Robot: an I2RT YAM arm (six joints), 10 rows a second.
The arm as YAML. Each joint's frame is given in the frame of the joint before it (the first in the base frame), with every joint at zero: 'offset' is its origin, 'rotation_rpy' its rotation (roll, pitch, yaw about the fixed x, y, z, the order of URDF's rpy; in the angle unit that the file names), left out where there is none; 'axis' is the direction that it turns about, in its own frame. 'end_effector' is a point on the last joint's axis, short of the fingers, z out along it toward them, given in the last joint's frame.
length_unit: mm
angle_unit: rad
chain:
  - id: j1
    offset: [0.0, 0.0, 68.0]
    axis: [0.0, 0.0, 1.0]
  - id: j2
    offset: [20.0, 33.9, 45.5]
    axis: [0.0, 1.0, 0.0]
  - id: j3
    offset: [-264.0, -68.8, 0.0]
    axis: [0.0, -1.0, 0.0]
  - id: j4
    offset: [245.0, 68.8, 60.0]
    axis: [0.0, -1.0, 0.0]
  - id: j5
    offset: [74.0, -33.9, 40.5]
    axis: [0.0, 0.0, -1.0]
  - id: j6
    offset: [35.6, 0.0, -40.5]
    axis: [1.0, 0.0, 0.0]
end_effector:
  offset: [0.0, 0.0, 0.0]
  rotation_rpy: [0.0, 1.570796, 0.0]
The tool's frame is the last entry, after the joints.
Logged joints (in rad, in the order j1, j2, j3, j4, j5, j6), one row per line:
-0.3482, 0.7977, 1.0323, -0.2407, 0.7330, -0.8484
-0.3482, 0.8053, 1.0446, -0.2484, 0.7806, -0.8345
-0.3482, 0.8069, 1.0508, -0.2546, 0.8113, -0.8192
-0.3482, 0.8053, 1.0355, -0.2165, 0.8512, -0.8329
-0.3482, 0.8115, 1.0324, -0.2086, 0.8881, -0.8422
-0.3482, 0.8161, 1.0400, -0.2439, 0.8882, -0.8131
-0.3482, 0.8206, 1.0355, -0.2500, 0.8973, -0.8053
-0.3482, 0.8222, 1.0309, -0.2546, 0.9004, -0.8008
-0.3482, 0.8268, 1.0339, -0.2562, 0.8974, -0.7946
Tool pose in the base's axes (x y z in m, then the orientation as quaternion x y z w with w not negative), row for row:
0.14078, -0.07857, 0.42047, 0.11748, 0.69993, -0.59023, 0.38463
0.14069, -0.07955, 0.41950, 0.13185, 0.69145, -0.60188, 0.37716
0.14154, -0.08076, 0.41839, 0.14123, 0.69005, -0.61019, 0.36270
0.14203, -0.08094, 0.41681, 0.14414, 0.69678, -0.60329, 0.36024
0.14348, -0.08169, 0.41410, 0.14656, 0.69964, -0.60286, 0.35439
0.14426, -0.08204, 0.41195, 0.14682, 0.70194, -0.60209, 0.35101
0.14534, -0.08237, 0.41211, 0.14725, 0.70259, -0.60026, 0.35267
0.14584, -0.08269, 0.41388, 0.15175, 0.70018, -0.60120, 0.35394
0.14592, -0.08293, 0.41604, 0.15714, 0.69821, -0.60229, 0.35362
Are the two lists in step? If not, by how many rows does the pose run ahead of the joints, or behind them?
The pose runs 2 rows ahead of the joints: the pose in row i belongs to the joints in row i + 2.
